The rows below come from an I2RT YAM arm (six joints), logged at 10 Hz.
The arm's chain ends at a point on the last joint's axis. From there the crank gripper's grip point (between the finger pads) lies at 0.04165 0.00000 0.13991 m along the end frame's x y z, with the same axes.
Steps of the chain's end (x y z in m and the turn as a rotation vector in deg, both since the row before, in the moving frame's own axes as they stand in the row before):
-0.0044, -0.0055, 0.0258, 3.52, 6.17, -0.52
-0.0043, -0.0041, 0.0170, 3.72, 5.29, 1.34
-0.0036, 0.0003, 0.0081, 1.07, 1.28, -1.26
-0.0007, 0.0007, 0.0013, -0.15, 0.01, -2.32
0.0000, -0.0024, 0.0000, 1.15, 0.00, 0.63
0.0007, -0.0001, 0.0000, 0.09, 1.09, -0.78
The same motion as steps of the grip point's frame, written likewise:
0.0103, -0.0144, 0.0202, 3.52, 6.17, -0.52
0.0085, -0.0119, 0.0123, 3.72, 5.29, 1.34
-0.0005, -0.0033, 0.0071, 1.07, 1.28, -1.26
-0.0007, -0.0006, 0.0013, -0.15, 0.01, -2.32
0.0000, -0.0048, 0.0000, 1.15, 0.00, 0.63
0.0033, -0.0009, -0.0008, 0.09, 1.09, -0.78

